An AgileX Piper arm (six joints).
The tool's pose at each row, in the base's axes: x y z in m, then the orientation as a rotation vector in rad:
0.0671, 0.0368, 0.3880, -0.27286, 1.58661, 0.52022
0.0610, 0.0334, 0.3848, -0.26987, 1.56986, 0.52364
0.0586, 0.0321, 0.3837, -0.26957, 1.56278, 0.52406
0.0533, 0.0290, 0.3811, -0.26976, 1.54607, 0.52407
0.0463, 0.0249, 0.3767, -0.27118, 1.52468, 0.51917
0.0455, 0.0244, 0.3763, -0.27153, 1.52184, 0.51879
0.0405, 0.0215, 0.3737, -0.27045, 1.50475, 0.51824
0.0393, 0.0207, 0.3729, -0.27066, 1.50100, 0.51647
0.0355, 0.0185, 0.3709, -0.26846, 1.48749, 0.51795
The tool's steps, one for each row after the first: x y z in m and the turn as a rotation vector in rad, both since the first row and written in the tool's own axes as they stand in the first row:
0.0033, -0.0006, -0.0069, -0.00279, -0.01667, 0.00016
0.0044, -0.0007, -0.0096, -0.00389, -0.02347, -0.00098
0.0070, -0.0013, -0.0157, -0.00642, -0.03929, -0.00484
0.0114, -0.0023, -0.0238, -0.00722, -0.05930, -0.01359
0.0118, -0.0024, -0.0247, -0.00760, -0.06190, -0.01468
0.0145, -0.0029, -0.0305, -0.00911, -0.07843, -0.01820
0.0153, -0.0032, -0.0319, -0.00864, -0.08196, -0.02029
0.0173, -0.0036, -0.0363, -0.01028, -0.09537, -0.02103

